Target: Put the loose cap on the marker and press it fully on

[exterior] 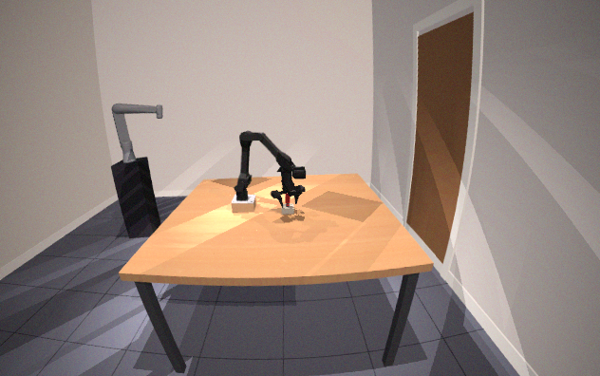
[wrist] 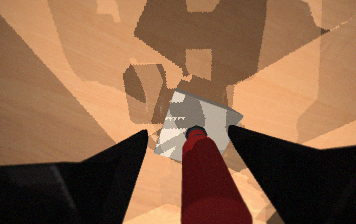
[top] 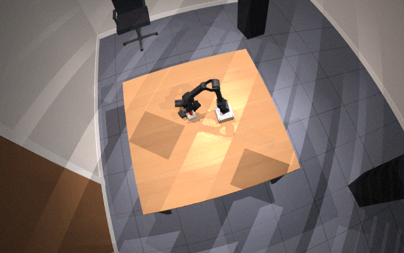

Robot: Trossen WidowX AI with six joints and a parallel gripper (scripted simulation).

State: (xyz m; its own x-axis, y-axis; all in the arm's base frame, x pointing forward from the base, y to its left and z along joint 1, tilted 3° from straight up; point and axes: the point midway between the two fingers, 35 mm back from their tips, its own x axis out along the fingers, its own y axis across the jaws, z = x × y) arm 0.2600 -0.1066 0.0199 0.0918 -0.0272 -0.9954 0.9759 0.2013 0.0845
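My gripper tip is 40 mm below the red cap and 10 mm past it. The rest, counted from my gripper tip: holder block (20 mm below, 10 mm behind).
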